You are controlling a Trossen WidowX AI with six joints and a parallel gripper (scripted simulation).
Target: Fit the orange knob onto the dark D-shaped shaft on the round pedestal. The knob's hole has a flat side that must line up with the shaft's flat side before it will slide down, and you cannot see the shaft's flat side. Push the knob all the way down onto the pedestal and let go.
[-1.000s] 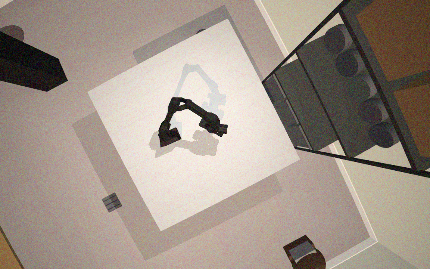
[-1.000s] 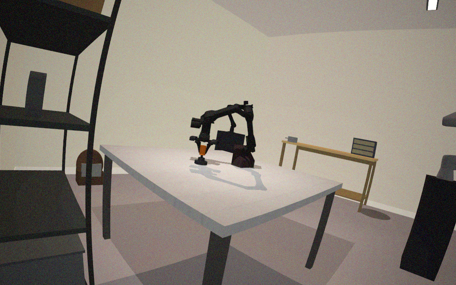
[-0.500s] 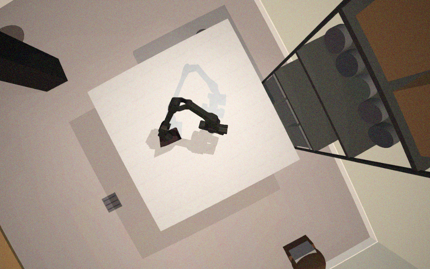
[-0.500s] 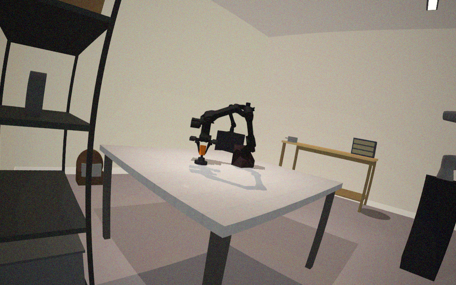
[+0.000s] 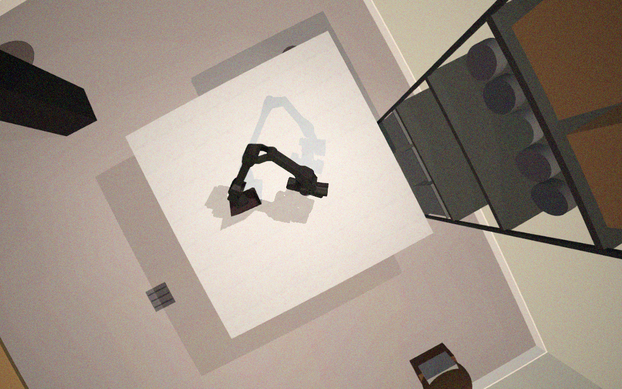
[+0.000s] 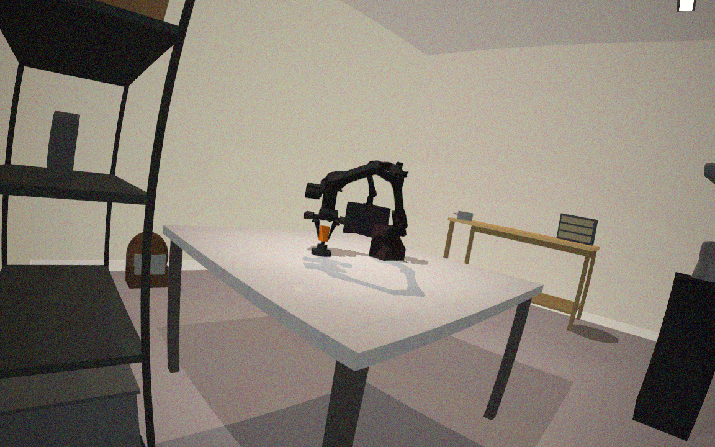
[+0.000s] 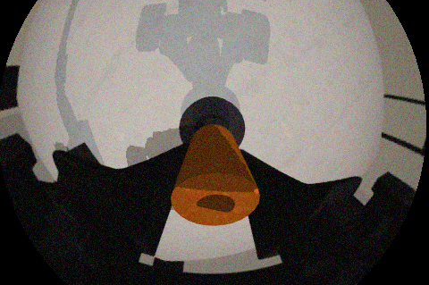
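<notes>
Right now the orange knob is 20 mm above my gripper tip. Round my gripper tip: dark round pedestal 40 mm below.
</notes>
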